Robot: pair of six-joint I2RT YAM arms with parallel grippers.
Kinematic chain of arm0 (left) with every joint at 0, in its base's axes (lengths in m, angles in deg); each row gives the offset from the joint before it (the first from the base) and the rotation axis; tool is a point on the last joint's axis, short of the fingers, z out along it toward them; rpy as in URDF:
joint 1: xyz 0 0 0.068 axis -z
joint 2: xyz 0.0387 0.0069 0.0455 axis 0.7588 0.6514 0
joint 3: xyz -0.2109 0.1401 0.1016 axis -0.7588 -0.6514 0
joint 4: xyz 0.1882 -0.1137 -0.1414 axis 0.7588 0.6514 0
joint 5: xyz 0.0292 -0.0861 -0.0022 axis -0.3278 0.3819 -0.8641
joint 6: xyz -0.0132 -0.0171 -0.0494 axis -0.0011 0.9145 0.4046
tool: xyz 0 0 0 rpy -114.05 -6.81 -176.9
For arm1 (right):
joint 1: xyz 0 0 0.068 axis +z
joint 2: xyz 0.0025 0.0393 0.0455 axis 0.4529 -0.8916 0
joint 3: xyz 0.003 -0.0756 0.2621 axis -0.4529 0.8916 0
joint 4: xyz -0.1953 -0.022 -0.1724 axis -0.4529 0.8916 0
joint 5: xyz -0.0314 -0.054 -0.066 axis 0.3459 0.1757 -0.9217
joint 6: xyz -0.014 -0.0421 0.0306 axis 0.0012 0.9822 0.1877
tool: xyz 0 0 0 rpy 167.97 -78.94 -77.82
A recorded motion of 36 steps. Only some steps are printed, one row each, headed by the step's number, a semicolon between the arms.
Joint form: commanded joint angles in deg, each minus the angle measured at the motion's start. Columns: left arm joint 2, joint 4, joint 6, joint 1, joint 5, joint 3; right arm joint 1, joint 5, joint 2, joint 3, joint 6, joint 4.
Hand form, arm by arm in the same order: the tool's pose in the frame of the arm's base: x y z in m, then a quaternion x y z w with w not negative. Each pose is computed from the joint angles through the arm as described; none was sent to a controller.
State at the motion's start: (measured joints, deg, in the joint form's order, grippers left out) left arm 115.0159 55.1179 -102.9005 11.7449 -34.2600 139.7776; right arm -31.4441 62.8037 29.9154 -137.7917 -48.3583 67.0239
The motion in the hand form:
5: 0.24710 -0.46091 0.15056 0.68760 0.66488 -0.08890 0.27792; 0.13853 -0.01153 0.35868 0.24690 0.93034 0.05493 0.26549
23: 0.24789 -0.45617 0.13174 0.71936 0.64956 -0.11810 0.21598; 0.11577 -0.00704 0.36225 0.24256 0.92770 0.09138 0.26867
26: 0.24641 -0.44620 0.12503 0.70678 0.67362 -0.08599 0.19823; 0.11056 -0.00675 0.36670 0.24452 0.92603 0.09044 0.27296
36: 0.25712 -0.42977 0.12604 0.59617 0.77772 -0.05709 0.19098; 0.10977 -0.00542 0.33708 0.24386 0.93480 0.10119 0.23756
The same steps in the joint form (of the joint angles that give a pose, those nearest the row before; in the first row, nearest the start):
5: -0.15 -6.67 -5.31 0.62 -1.13 -2.33; -0.50 -0.78 -0.39 0.43 0.82 1.24
23: 2.35 -1.35 -8.50 -0.13 5.14 -0.82; -0.50 3.22 3.97 0.84 0.06 4.00
26: 1.41 -0.14 -6.54 -0.28 1.55 -3.47; -0.50 2.96 4.56 -0.16 -0.17 5.10
36: -0.21 0.89 8.45 -1.86 -4.24 -5.84; -0.48 4.92 6.63 7.18 -0.19 3.72

